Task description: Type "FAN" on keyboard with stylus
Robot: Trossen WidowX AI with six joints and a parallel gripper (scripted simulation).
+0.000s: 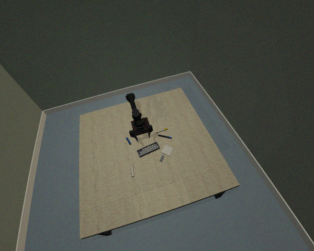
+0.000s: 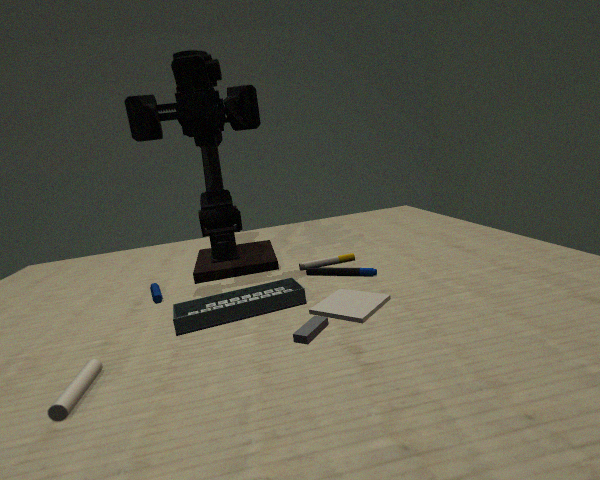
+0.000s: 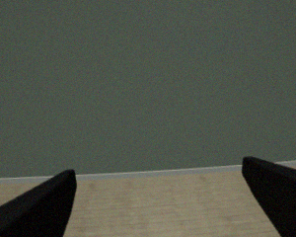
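Now: the blue stylus 31 cm below my gripper tip, 28 cm behind it and 15 cm to the right of it. The rest, counted from my gripper tip: grey block: 31 cm below, 11 cm to the left, 5 cm ahead; then white cylinder: 31 cm below, 18 cm to the right, 8 cm ahead; then white pad: 31 cm below, 19 cm to the left, 1 cm behind.
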